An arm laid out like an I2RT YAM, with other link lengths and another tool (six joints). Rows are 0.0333 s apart.
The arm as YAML. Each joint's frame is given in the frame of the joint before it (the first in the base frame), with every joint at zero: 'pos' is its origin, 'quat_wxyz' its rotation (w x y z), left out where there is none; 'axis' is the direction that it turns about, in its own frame. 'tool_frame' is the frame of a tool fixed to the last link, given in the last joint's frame.
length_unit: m
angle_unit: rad
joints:
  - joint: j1
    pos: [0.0, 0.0, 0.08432]
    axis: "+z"
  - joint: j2
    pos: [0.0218, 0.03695, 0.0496]
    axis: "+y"
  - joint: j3
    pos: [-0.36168, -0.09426, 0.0]
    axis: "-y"
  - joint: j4
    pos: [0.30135, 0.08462, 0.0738]
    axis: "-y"
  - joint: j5
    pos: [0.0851, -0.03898, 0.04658]
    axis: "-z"
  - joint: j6
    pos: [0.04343, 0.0, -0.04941]
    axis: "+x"
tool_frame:
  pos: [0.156, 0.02, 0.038]
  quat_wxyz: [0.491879, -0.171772, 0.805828, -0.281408]
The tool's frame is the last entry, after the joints.
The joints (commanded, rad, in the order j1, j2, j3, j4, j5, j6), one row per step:
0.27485 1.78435 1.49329 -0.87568 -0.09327 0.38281
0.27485 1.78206 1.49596 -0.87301 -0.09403 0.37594
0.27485 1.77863 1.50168 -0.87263 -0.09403 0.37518
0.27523 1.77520 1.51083 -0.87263 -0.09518 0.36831
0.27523 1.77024 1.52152 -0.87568 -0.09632 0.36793
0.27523 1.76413 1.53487 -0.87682 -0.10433 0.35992
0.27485 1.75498 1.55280 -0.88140 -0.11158 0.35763
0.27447 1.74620 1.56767 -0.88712 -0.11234 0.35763
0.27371 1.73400 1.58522 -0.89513 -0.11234 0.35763
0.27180 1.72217 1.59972 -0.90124 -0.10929 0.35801
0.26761 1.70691 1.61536 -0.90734 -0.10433 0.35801
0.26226 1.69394 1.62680 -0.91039 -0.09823 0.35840
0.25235 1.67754 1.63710 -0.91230 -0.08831 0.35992
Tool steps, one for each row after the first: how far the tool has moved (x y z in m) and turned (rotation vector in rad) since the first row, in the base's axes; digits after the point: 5 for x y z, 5 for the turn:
0.00092 0.00072 0.00288 0.00031 -0.00851 0.00658
0.00208 0.00108 0.00741 0.00259 -0.01784 0.00726
0.00369 0.00230 0.01354 0.00447 -0.03106 0.01434
0.00490 0.00289 0.02075 0.00867 -0.04301 0.01513
0.00632 0.00529 0.03035 0.01752 -0.06043 0.02570
0.00759 0.00701 0.04326 0.02878 -0.08096 0.03050
0.00821 0.00712 0.05421 0.03402 -0.09812 0.03051
0.00820 0.00667 0.06794 0.03955 -0.11914 0.02982
0.00818 0.00490 0.08028 0.04213 -0.13935 0.02625
0.00793 0.00136 0.09502 0.04388 -0.16454 0.01979
0.00796 -0.00302 0.10700 0.04381 -0.18660 0.01120
0.00800 -0.01087 0.12043 0.04133 -0.21264 -0.00492

